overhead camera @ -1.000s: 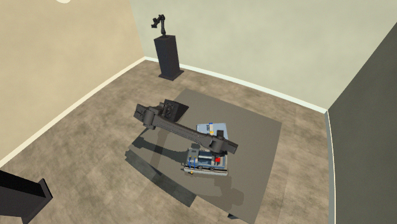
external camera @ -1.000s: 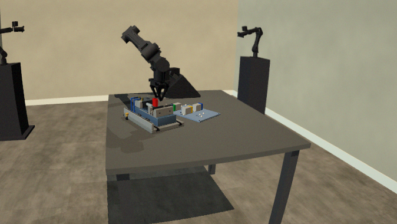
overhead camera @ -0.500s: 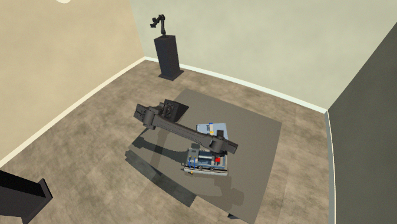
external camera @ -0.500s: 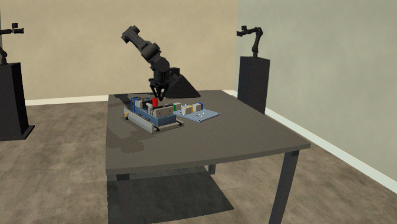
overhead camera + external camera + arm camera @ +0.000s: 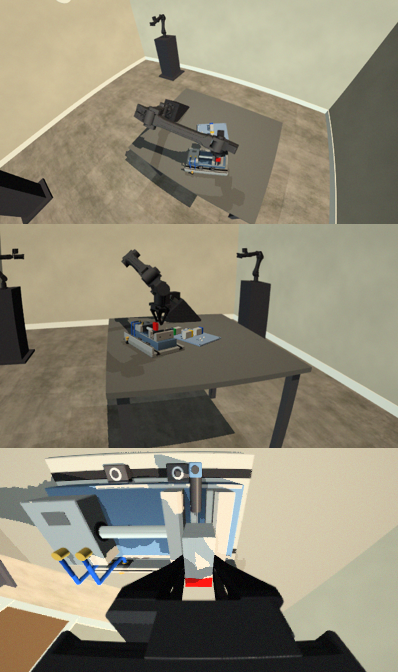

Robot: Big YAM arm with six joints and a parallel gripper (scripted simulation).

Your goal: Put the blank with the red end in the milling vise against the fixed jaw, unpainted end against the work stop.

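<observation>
Now: the grey bar with red end 2 cm below my hand. Also, from my hand: fixed jaw: 6 cm below, 2 cm to the left, 2 cm ahead; moving jaw: 6 cm below, 3 cm behind; work stop rod: 5 cm to the left, 5 cm below, 2 cm behind.
</observation>
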